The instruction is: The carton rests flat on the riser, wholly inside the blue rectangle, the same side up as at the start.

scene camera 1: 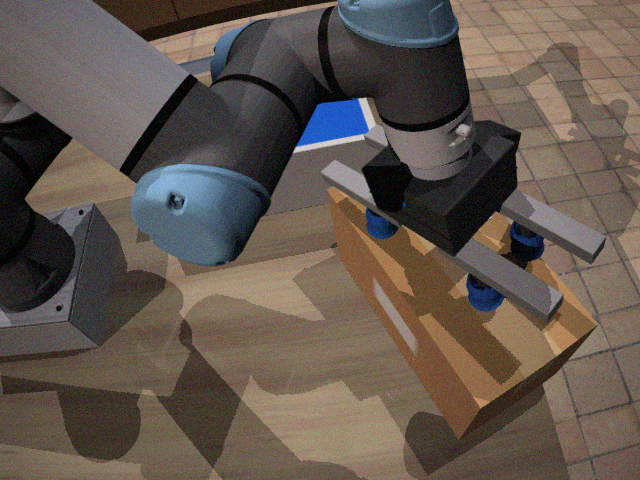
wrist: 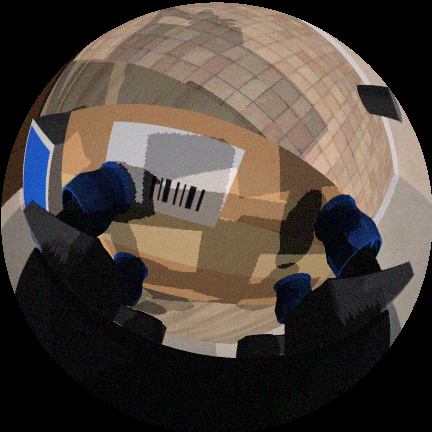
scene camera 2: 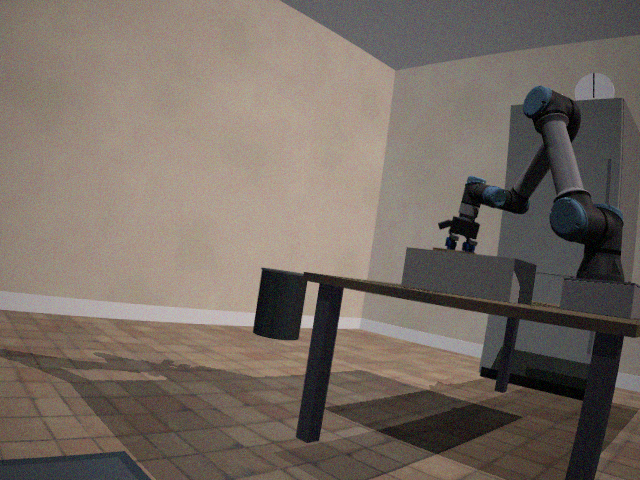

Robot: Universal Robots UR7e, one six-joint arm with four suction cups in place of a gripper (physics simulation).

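Seen in the pictures: hand at its tool point: (wrist: pixel 217 248); arm's base at its link origin: (scene camera 1: pixel 34 267) (scene camera 2: pixel 599 282).
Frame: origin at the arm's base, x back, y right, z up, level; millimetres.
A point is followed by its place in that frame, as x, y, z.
Observation:
The brown carton (scene camera 1: pixel 442 343) @(-525, 271, 54) (wrist: pixel 241 225) @(-593, 172, 55) lies on the wooden table (scene camera 1: pixel 294 429) @(-350, 279, -94), beside the grey riser (scene camera 1: pixel 313 176) @(-449, -60, -28) (scene camera 2: pixel 456 273) @(-379, -264, -35). It has a white barcode label (wrist: pixel 177 177) @(-598, 123, 55) on top and a white strip on its side. The blue rectangle (scene camera 1: pixel 332 121) @(-496, -109, 26) (wrist: pixel 35 165) @(-498, -130, 26) on the riser is bare, partly hidden by the arm. My suction gripper (scene camera 1: pixel 456 248) @(-576, 164, 63) (scene camera 2: pixel 461 244) @(-576, 164, 63) (wrist: pixel 217 250) @(-576, 164, 63) hangs over the carton's top with its blue cups very close to the surface. I cannot tell whether they touch. It holds nothing.
The arm's elbow and forearm cross the upper left of scene camera 1. A dark grey block (scene camera 1: pixel 94 276) @(-85, 8, -48) stands at the table's left edge. A dark bin (scene camera 2: pixel 280 305) (wrist: pixel 379 102) stands on the tiled floor beyond the table (scene camera 2: pixel 413 292) @(-358, -544, -99).

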